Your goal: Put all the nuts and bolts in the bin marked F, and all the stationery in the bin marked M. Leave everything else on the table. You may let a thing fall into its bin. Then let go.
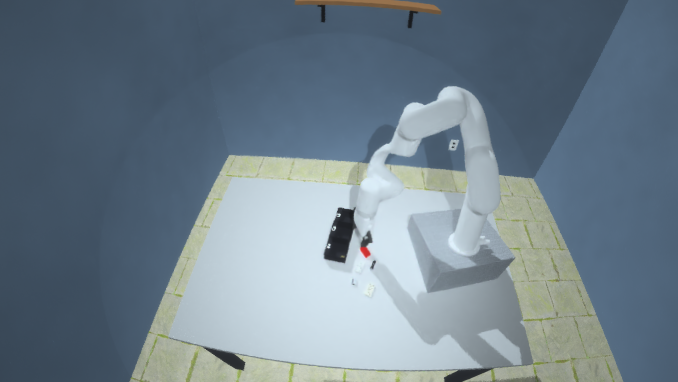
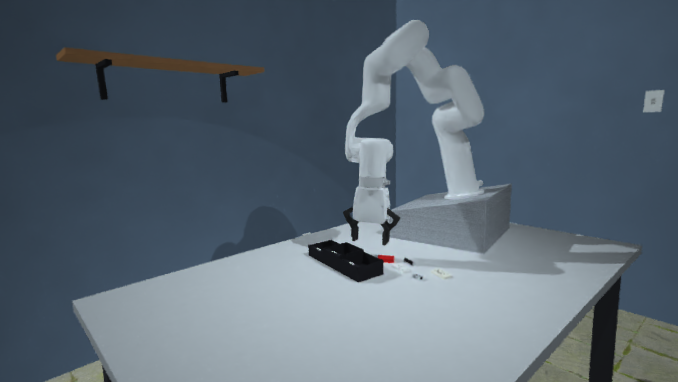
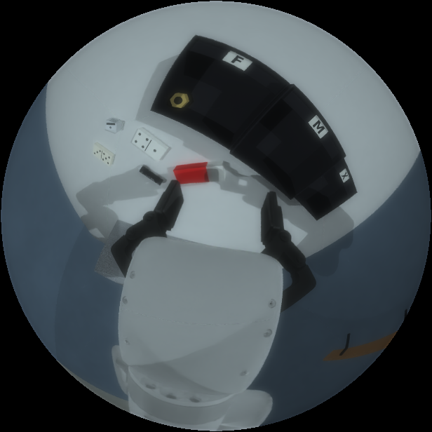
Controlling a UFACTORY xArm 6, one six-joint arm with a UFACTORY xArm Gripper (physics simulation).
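Seen in the pictures: gripper, fingertip midpoint: [image 1: 359, 236] [image 2: 369, 242]; arm's base, origin of the base link: [image 1: 463, 244] [image 2: 464, 195].
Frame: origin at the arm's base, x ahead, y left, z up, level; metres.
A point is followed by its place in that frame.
A brass hex nut [image 3: 185, 100] lies in the bin marked F [image 3: 212, 50] [image 2: 370, 271] @[x 0.485, y 0.039, z -0.122 m]. The bin marked M [image 3: 332, 145] adjoins it; I see no item in it. A block with a red sleeve and a white end, like an eraser [image 1: 365, 252] @[x 0.365, y -0.010, z -0.129 m] [image 2: 385, 259] @[x 0.376, y -0.011, z -0.132 m] [image 3: 190, 173], lies on the table beside the bins. A small dark piece [image 1: 373, 264] @[x 0.330, y 0.040, z -0.132 m] [image 2: 408, 261] @[x 0.336, y 0.040, z -0.135 m] [image 3: 151, 174] lies near its red end; its kind is unclear. My gripper [image 1: 366, 239] @[x 0.395, y -0.054, z -0.086 m] [image 2: 370, 241] @[x 0.395, y -0.054, z -0.086 m] [image 3: 221, 194] is open and empty, above the table near the eraser and beside the bins.
A white domino [image 1: 358, 268] @[x 0.386, y 0.063, z -0.135 m] [image 2: 401, 268] @[x 0.389, y 0.060, z -0.135 m] [image 3: 150, 143], a cream domino [image 1: 369, 290] @[x 0.336, y 0.153, z -0.134 m] [image 2: 442, 273] @[x 0.339, y 0.154, z -0.134 m] [image 3: 104, 153] and a small pale block with dark marks [image 1: 354, 282] @[x 0.395, y 0.128, z -0.132 m] [image 2: 417, 276] @[x 0.405, y 0.126, z -0.132 m] [image 3: 114, 124] lie near the F end. A smaller bin marked X [image 3: 350, 188] adjoins M.
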